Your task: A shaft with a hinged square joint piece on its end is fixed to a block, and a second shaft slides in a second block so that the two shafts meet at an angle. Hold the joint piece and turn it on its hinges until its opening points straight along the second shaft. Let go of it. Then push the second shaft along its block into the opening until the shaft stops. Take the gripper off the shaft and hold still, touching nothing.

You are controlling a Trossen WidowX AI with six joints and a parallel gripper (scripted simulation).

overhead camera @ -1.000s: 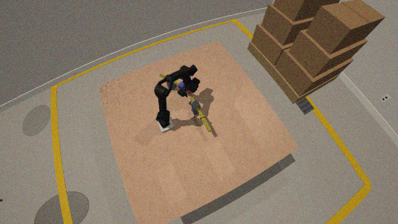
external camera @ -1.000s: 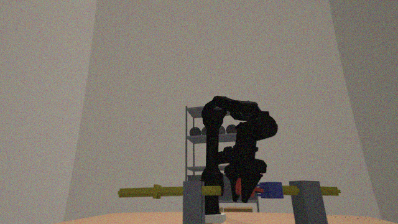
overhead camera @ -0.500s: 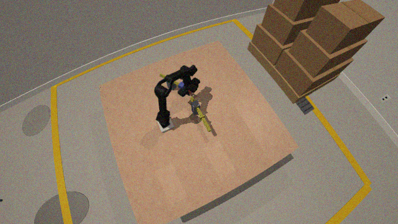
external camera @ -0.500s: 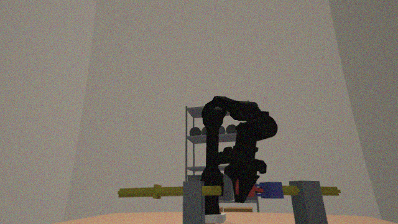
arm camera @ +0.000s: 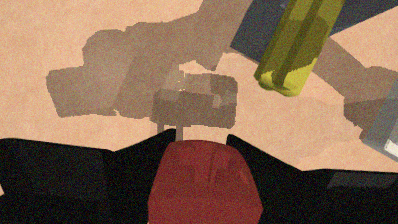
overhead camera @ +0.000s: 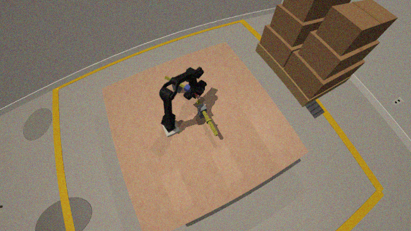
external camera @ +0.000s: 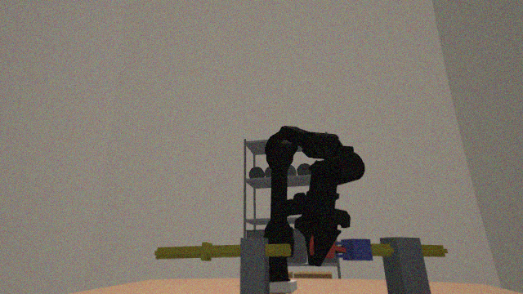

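Now: gripper tip 2 cm to the right of the red joint piece and 4 cm below it.
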